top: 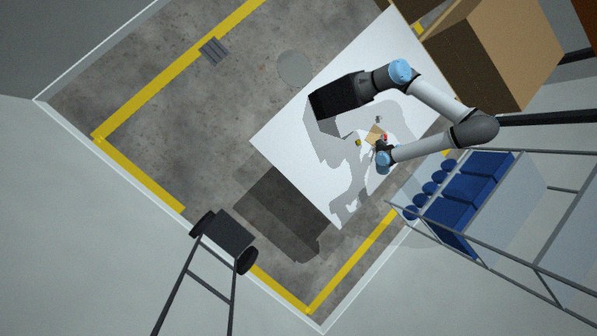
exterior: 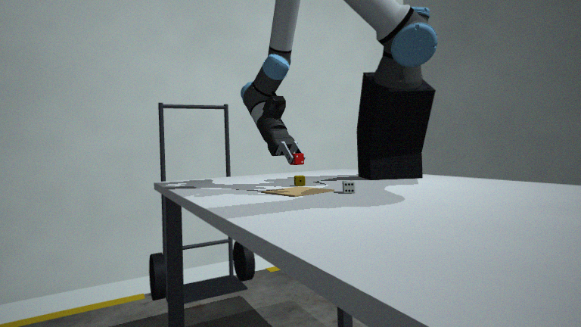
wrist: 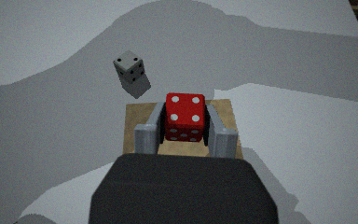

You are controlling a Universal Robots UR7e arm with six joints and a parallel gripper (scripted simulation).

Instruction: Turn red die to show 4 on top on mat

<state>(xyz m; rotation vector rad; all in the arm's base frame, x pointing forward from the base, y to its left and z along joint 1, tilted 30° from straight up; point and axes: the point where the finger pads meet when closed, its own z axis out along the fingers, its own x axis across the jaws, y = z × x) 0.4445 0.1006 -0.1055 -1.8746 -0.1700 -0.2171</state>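
Now: hand 10 mm to the right of the tan mat and 90 mm above it. Round my hand: yellow die: 80 mm behind, 130 mm to the right, 80 mm below; white die: 90 mm behind, 110 mm to the left, 80 mm below; red die: 10 mm to the left, 10 mm below.
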